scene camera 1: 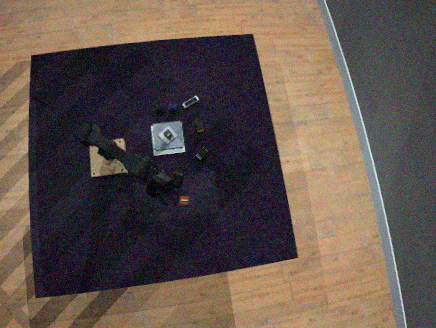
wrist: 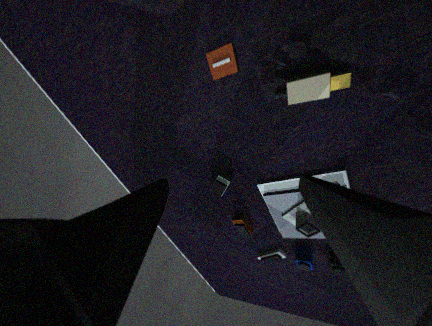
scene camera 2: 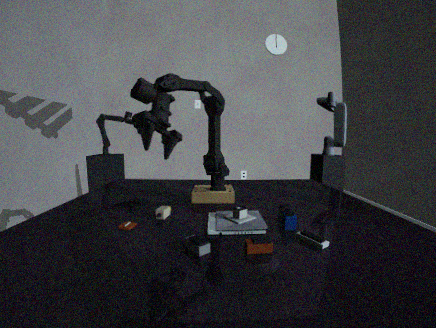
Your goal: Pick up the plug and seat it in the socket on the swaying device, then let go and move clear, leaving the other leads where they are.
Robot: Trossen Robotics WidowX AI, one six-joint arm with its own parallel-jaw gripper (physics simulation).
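The plug, a cream block point(scene camera 2: 163, 212) point(wrist: 308, 89) with a yellow tip, lies on the dark table. In scene camera 1 the arm hides it. The socket point(scene camera 1: 168, 134) point(scene camera 2: 240, 212) point(wrist: 307, 228) is a small dark-rimmed block on a pale square plate, on top of the flat grey-white device point(scene camera 1: 175, 145) point(scene camera 2: 220, 225) point(wrist: 276, 202). The right finger hides part of the device in the wrist view. My gripper point(scene camera 2: 157, 153) point(wrist: 232, 183) is open and empty, high above the table. The plug is apart from it, towards the upper right in the wrist view.
An orange square point(scene camera 1: 184, 200) point(scene camera 2: 128, 225) point(wrist: 222, 62) with a white strip lies near the plug. Around the device are a grey block point(scene camera 1: 201, 153) point(scene camera 2: 199, 246), an orange block point(scene camera 1: 199, 127) point(scene camera 2: 259, 246), a white bar point(scene camera 1: 190, 102) point(scene camera 2: 313, 240) and a blue block point(scene camera 1: 172, 107) point(scene camera 2: 290, 222).
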